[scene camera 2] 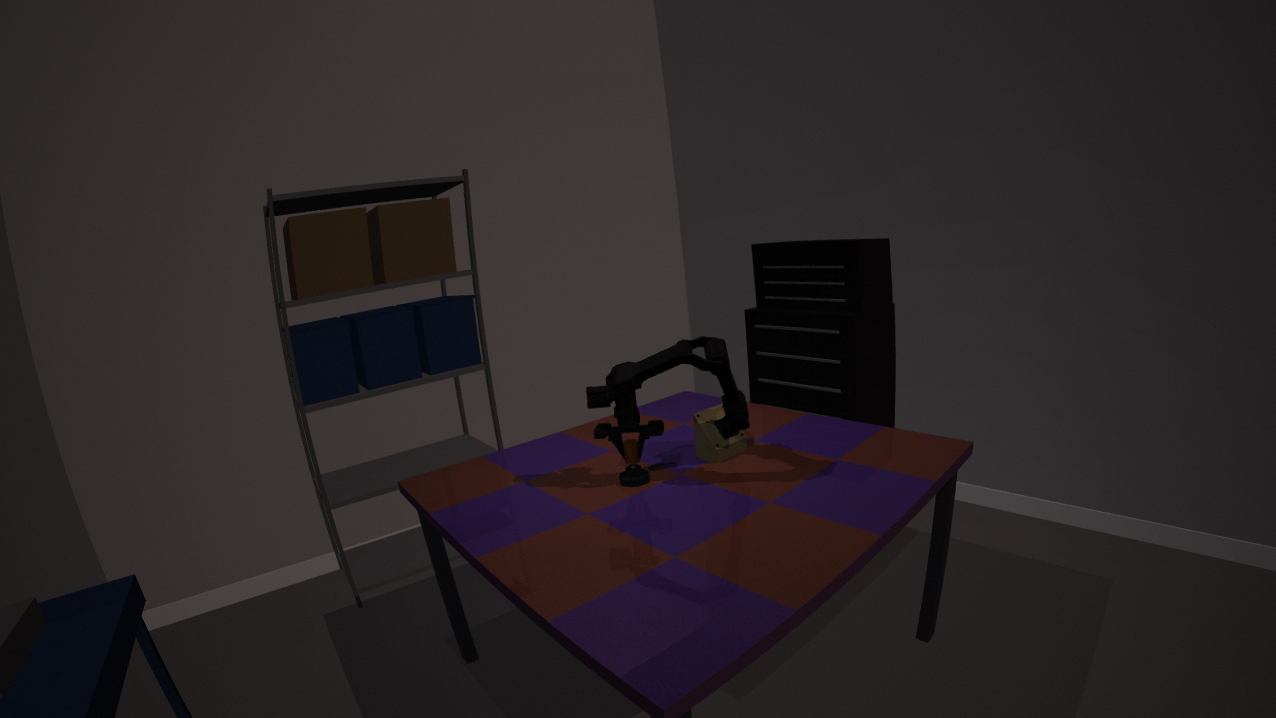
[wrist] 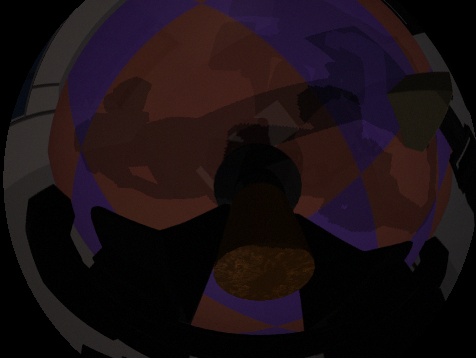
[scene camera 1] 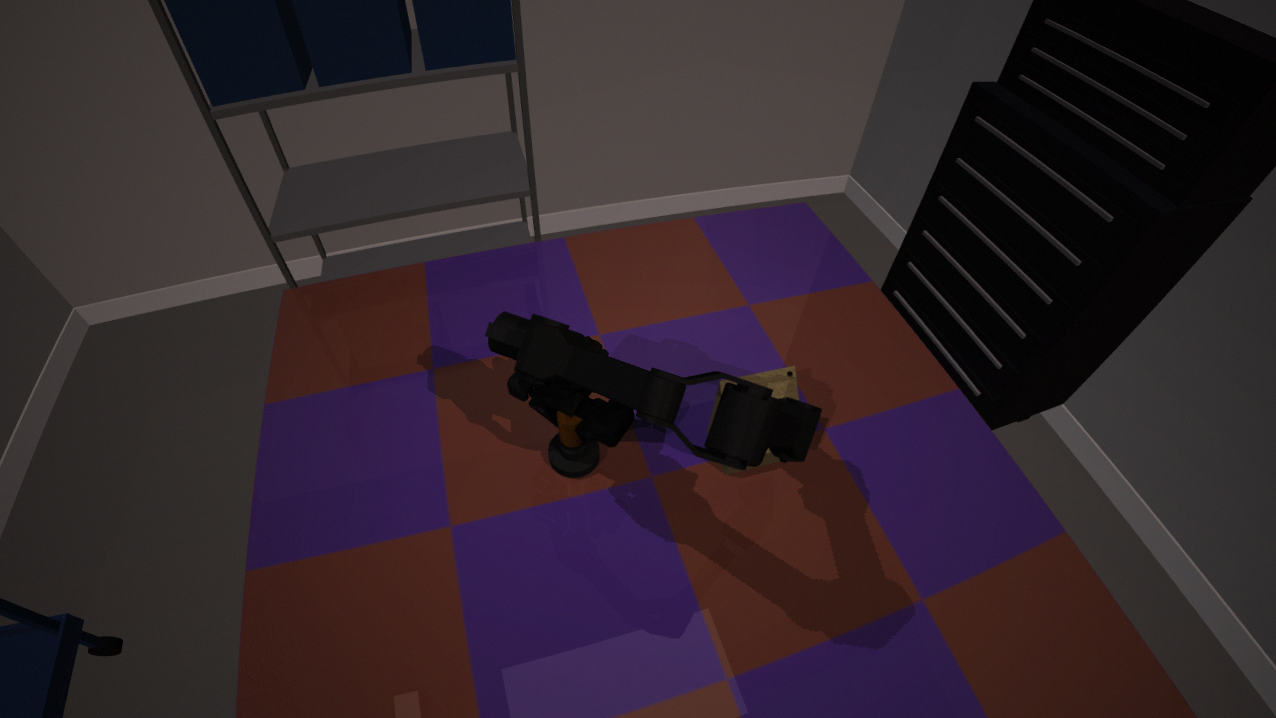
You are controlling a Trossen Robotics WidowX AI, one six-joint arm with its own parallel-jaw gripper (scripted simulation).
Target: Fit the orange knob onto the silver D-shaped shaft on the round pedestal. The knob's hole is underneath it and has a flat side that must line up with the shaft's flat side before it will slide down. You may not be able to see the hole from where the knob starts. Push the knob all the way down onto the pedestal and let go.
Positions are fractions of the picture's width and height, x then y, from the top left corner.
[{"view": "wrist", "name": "my gripper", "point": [0.55, 0.60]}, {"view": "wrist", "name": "dark round pedestal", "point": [0.54, 0.45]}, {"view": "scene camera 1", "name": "dark round pedestal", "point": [0.45, 0.64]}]
